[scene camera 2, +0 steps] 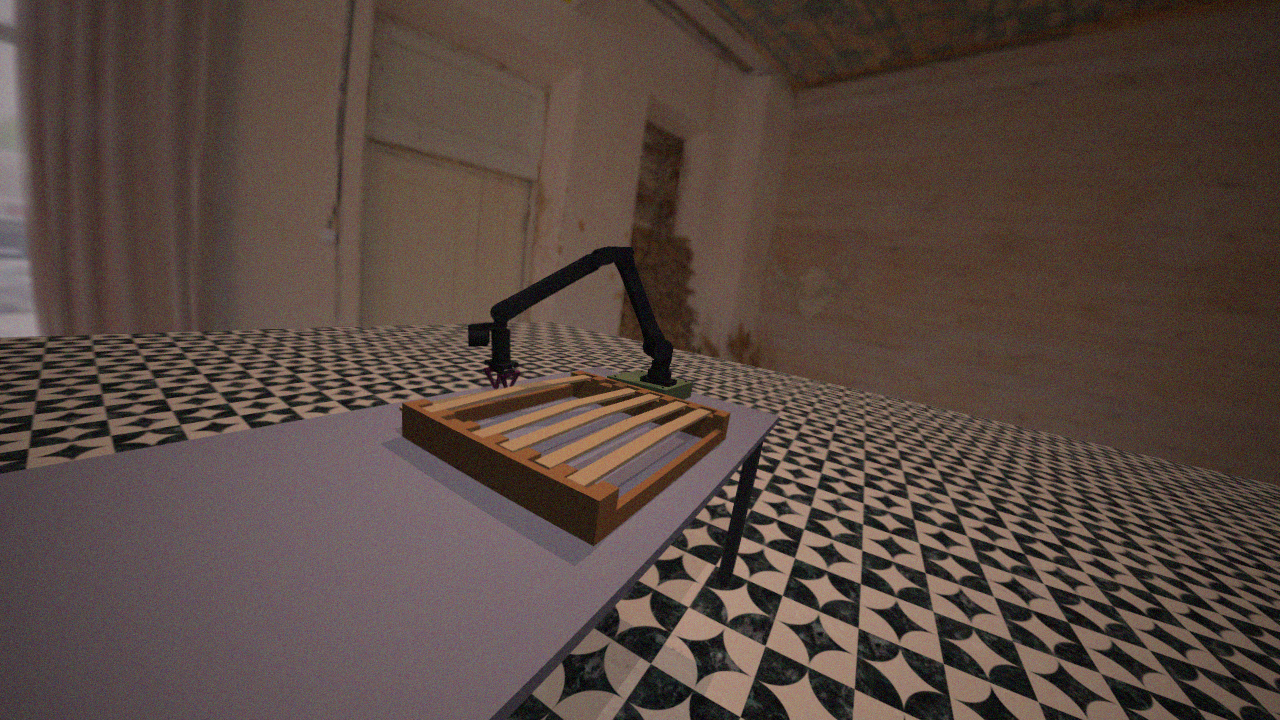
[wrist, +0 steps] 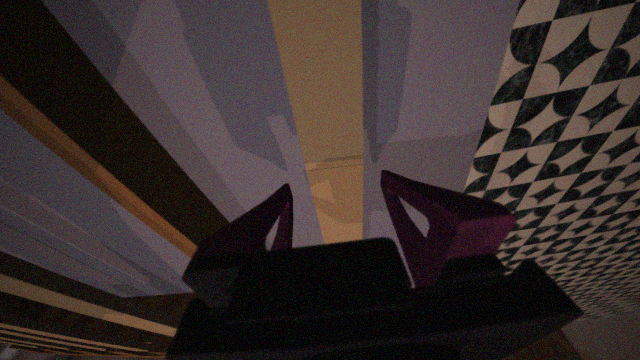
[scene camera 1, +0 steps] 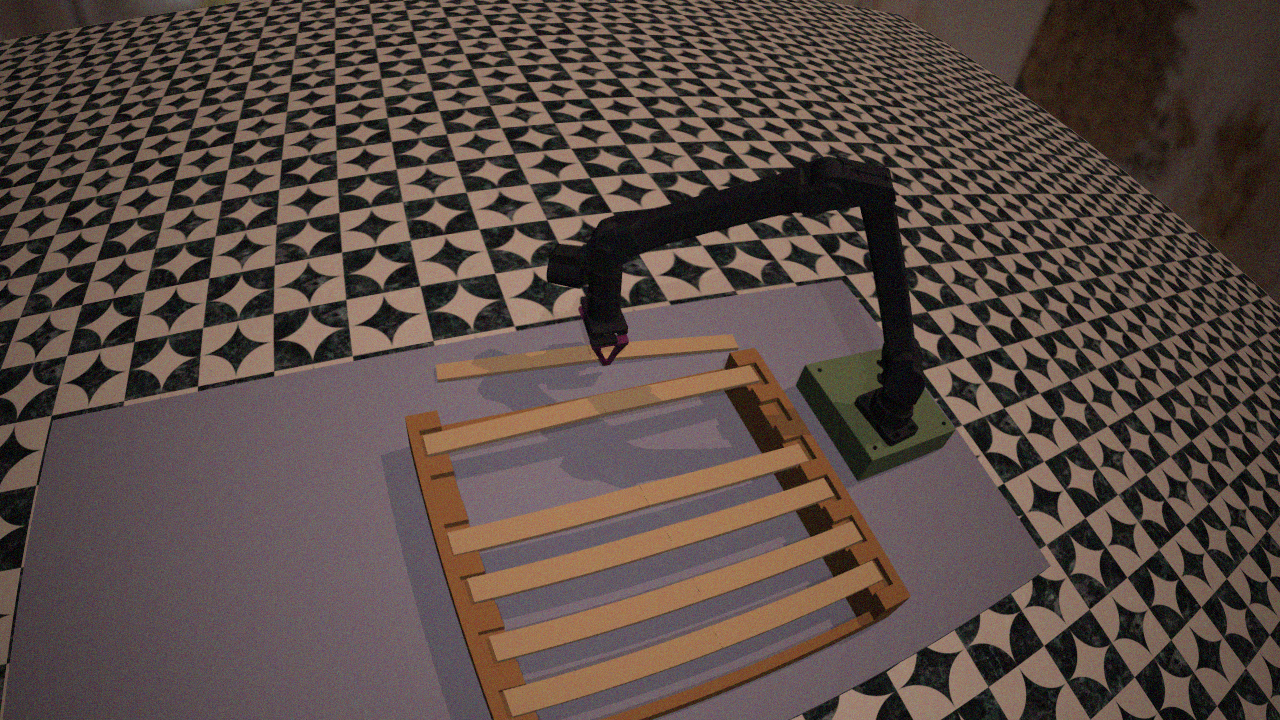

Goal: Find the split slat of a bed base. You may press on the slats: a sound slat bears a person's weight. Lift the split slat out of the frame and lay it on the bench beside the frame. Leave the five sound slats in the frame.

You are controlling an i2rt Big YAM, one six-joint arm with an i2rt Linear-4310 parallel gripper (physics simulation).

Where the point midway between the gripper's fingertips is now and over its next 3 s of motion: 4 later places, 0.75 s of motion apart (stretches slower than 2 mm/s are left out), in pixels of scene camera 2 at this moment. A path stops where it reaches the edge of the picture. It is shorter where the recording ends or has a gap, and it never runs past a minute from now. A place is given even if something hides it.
My gripper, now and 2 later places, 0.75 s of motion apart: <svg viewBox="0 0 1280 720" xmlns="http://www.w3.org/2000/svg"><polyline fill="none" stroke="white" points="502,391 499,349 511,317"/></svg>
